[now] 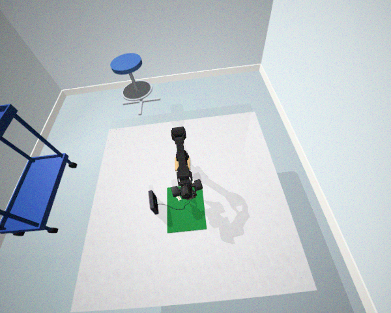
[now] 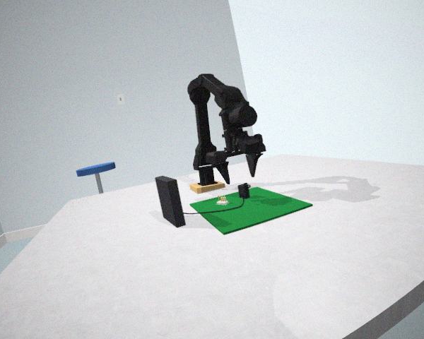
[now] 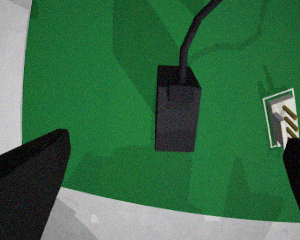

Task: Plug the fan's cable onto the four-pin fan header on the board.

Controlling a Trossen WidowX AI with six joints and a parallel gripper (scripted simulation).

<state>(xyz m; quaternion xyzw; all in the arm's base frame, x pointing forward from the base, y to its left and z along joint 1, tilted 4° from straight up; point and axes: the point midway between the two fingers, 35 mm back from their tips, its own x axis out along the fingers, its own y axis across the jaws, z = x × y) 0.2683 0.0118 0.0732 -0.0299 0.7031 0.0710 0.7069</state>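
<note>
My gripper tip is 40 mm above the black plug. Also, from my gripper tip: black fan 220 mm to the right, 20 mm ahead; then white four-pin fan header 70 mm to the right, 60 mm below; then green board 70 mm below, 70 mm ahead, 30 mm to the right.
</note>
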